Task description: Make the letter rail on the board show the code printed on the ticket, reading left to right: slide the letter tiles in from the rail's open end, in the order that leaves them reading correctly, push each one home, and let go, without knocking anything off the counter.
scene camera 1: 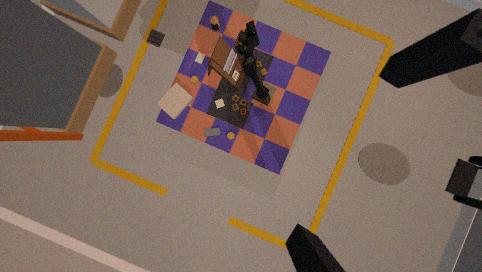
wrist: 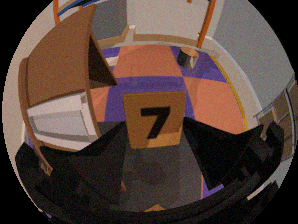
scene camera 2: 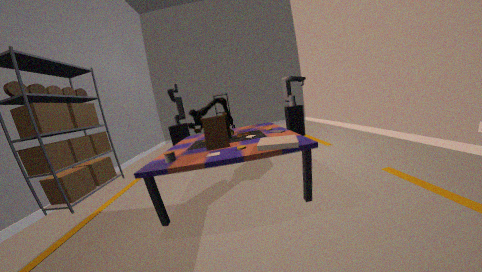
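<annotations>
On a brown letter board point(wrist: 54, 96) is the same spot as point(scene camera 1: 228, 54).
</annotations>
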